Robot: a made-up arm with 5 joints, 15 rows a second.
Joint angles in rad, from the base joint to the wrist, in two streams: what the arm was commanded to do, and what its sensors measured. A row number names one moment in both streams.
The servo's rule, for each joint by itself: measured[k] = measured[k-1] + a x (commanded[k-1-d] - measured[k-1]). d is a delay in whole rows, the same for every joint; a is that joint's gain. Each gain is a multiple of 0.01, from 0.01 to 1. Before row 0 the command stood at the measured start. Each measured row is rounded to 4 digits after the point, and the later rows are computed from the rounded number. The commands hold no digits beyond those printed.
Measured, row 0:
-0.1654, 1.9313, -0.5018, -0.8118, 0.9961
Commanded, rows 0 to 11:
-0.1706, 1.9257, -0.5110, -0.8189, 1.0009
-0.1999, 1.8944, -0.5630, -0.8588, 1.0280
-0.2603, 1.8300, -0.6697, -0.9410, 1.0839
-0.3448, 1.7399, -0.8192, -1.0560, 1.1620
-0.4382, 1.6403, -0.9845, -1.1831, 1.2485
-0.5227, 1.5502, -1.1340, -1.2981, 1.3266
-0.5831, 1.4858, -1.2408, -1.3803, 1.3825
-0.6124, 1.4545, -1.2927, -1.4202, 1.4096
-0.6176, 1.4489, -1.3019, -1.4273, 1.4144
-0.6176, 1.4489, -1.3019, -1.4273, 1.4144
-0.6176, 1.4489, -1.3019, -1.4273, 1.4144
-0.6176, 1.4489, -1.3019, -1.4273, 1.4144
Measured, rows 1 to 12:
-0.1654, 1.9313, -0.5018, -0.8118, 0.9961
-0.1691, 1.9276, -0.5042, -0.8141, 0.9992
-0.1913, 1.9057, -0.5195, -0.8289, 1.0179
-0.2410, 1.8557, -0.5586, -0.8659, 1.0608
-0.3157, 1.7793, -0.6264, -0.9286, 1.1266
-0.4039, 1.6876, -0.7195, -1.0126, 1.2058
-0.4894, 1.5969, -0.8273, -1.1068, 1.2843
-0.5569, 1.5236, -0.9348, -1.1971, 1.3481
-0.5969, 1.4780, -1.0279, -1.2707, 1.3881
-0.6118, 1.4588, -1.0991, -1.3224, 1.4052
-0.6160, 1.4523, -1.1518, -1.3570, 1.4112
-0.6172, 1.4501, -1.1908, -1.3802, 1.4133
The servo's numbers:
d 1
a 0.72 0.66 0.26 0.33 0.65

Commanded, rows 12 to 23:
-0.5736, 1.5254, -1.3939, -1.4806, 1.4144
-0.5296, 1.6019, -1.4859, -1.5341, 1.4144
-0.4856, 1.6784, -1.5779, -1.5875, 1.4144
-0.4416, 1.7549, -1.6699, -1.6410, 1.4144
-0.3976, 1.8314, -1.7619, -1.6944, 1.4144
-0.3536, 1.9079, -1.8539, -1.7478, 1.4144
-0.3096, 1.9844, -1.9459, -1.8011, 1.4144
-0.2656, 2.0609, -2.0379, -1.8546, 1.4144
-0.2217, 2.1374, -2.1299, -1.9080, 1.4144
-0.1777, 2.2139, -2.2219, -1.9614, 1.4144
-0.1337, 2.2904, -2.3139, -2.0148, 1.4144
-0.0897, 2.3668, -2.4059, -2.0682, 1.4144
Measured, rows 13 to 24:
-0.6175, 1.4493, -1.2197, -1.3957, 1.4140
-0.5859, 1.4995, -1.2650, -1.4237, 1.4143
-0.5454, 1.5671, -1.3224, -1.4601, 1.4144
-0.5023, 1.6406, -1.3888, -1.5021, 1.4144
-0.4586, 1.7160, -1.4619, -1.5479, 1.4144
-0.4147, 1.7922, -1.5399, -1.5962, 1.4144
-0.3707, 1.8686, -1.6215, -1.6462, 1.4144
-0.3267, 1.9450, -1.7058, -1.6973, 1.4144
-0.2827, 2.0215, -1.7921, -1.7492, 1.4144
-0.2388, 2.0980, -1.8799, -1.8016, 1.4144
-0.1948, 2.1745, -1.9688, -1.8543, 1.4144
-0.1508, 2.2510, -2.0585, -1.9073, 1.4144

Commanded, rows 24 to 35:
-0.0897, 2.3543, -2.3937, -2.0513, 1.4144
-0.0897, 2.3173, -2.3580, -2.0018, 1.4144
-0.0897, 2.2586, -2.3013, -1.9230, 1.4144
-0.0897, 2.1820, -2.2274, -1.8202, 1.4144
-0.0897, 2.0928, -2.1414, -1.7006, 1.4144
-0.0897, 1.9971, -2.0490, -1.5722, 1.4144
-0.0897, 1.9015, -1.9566, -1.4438, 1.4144
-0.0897, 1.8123, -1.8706, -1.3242, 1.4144
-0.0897, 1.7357, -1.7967, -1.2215, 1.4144
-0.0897, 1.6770, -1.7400, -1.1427, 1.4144
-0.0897, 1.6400, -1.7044, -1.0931, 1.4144
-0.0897, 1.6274, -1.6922, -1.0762, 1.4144
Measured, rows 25 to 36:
-0.1068, 2.3274, -2.1488, -1.9604, 1.4144
-0.0945, 2.3452, -2.2125, -1.9904, 1.4144
-0.0910, 2.3268, -2.2503, -1.9942, 1.4144
-0.0901, 2.2818, -2.2636, -1.9707, 1.4144
-0.0898, 2.2159, -2.2542, -1.9210, 1.4144
-0.0897, 2.1347, -2.2249, -1.8483, 1.4144
-0.0897, 2.0439, -2.1792, -1.7572, 1.4144
-0.0897, 1.9499, -2.1213, -1.6538, 1.4144
-0.0897, 1.8591, -2.0561, -1.5450, 1.4144
-0.0897, 1.7777, -1.9887, -1.4382, 1.4144
-0.0897, 1.7112, -1.9240, -1.3407, 1.4144
-0.0897, 1.6642, -1.8669, -1.2590, 1.4144

